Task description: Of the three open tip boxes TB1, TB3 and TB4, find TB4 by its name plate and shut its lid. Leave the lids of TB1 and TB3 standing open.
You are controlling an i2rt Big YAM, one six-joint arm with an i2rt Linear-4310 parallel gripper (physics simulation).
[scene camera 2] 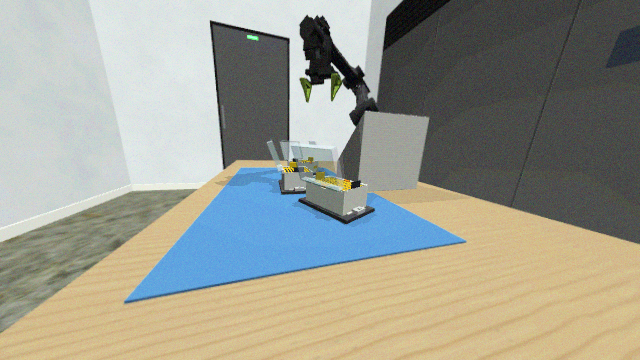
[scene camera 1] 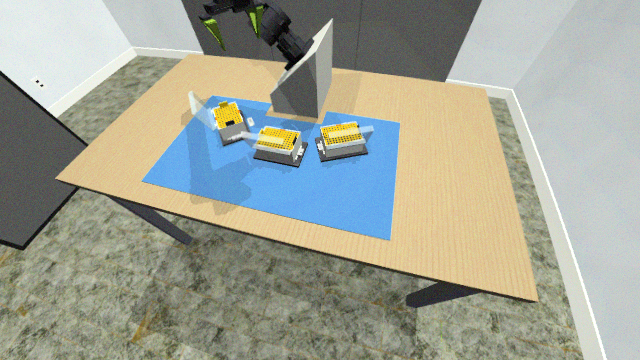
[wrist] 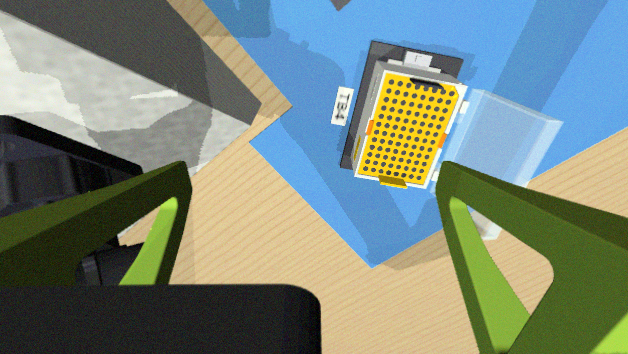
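Seen in the pictures: gripper, fingertip midpoint: (scene camera 2: 319,101) (scene camera 1: 242,44) (wrist: 313,175); arm's base, origin of the base link: (scene camera 2: 378,141) (scene camera 1: 300,56) (wrist: 45,173).
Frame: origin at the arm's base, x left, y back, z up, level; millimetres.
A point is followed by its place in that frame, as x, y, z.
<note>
TB4 (wrist: 407,130) @(-165, -266, -103) (scene camera 1: 230,122) @(-124, -300, -91) is the leftmost box in scene camera 1, with a yellow perforated rack; its name plate (wrist: 342,106) @(-122, -215, -159) (scene camera 1: 251,121) @(-119, -212, -159) reads TB4. Its clear lid (wrist: 505,137) @(-196, -338, -55) (scene camera 1: 200,111) @(-217, -317, -57) stands open on the side away from the plate. The middle box (scene camera 1: 278,140) @(111, -376, -17) (scene camera 2: 295,181) @(114, -305, -128) and the right box (scene camera 1: 342,137) @(258, -298, -28) (scene camera 2: 335,197) @(285, -227, -119) also have open clear lids; their name plates cannot be read now. My gripper (scene camera 1: 241,43) @(-53, -219, 130) (scene camera 2: 320,100) @(-53, -219, 130) (wrist: 313,175) @(-53, -219, 130) is open and empty, high above the table. In the wrist view the right fingertip overlaps the edge of TB4's lid side.
A tall grey-white block (scene camera 1: 300,92) @(47, -115, -60) (scene camera 2: 392,150) @(89, 7, -28) (wrist: 165,135) @(-28, -81, -37) stands at the back beside the arm's base, to the right of TB4 in scene camera 1. The boxes stand on a blue mat (scene camera 1: 320,200) @(244, -427, -160) (scene camera 2: 250,245) @(376, -375, -161) on the wooden table (scene camera 1: 450,200) @(590, -291, -164).
</note>
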